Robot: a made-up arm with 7 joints. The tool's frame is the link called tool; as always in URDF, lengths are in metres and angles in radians.
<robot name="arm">
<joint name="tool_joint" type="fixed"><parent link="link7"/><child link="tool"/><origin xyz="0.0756 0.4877 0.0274" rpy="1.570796 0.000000 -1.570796"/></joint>
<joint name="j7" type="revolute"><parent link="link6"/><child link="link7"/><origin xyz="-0.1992 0.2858 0.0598" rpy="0.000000 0.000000 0.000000"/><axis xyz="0 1 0"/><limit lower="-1.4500" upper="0.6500" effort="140" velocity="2.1"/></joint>
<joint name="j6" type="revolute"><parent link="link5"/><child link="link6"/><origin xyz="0.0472 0.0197 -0.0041" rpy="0.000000 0.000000 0.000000"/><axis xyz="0.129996 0.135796 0.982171"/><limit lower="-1.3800" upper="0.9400" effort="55" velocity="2.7"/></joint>
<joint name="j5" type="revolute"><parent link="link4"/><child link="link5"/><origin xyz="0.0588 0.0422 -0.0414" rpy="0.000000 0.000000 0.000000"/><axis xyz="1 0 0"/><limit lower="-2.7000" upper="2.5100" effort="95" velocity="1.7"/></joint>
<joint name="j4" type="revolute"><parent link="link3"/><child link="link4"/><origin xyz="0.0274 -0.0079 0.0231" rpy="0.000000 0.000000 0.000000"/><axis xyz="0.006 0.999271 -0.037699"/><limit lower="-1.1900" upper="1.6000" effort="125" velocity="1.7"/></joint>
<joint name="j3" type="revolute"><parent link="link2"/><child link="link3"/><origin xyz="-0.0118 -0.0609 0.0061" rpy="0.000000 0.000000 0.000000"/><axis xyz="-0.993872 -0.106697 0.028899"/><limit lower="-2.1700" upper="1.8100" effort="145" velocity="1"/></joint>
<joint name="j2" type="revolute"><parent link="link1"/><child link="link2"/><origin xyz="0.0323 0.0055 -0.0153" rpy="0.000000 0.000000 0.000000"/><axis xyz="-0.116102 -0.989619 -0.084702"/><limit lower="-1.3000" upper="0.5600" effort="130" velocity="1.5"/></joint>
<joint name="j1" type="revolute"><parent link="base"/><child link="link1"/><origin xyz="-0.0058 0.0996 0.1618" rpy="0.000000 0.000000 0.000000"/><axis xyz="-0.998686 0.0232 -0.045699"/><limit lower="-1.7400" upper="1.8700" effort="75" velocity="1.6"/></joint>
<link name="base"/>
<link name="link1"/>
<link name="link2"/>
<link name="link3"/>
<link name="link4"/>
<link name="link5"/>
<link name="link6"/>
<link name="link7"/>
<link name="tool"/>
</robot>
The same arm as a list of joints. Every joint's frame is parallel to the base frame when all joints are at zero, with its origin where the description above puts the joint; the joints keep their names.
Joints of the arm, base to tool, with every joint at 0 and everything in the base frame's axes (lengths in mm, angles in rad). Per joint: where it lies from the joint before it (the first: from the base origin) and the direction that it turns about. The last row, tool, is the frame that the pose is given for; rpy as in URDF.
j1: axis -0.998686 0.0232 -0.045699 origin -5.8 99.6 161.8
j2: axis -0.116102 -0.989619 -0.084702 origin 32.3 5.5 -15.3
j3: axis -0.993872 -0.106697 0.028899 origin -11.8 -60.9 6.1
j4: axis 0.006 0.999271 -0.037699 origin 27.4 -7.9 23.1
j5: axis +x origin 58.8 42.2 -41.4
j6: axis 0.129996 0.135796 0.982171 origin 47.2 19.7 -4.1
j7: axis +y origin -199.2 285.8 59.8
tool: origin 75.6 487.7 27.4 rpy 1.5708 0 -1.5708
Joint limits (rad, base to tool): -1.74..1.87 -1.3..0.56 -2.17..1.81 -1.19..1.6 -2.7..2.51 -1.38..0.94 -1.45..0.65

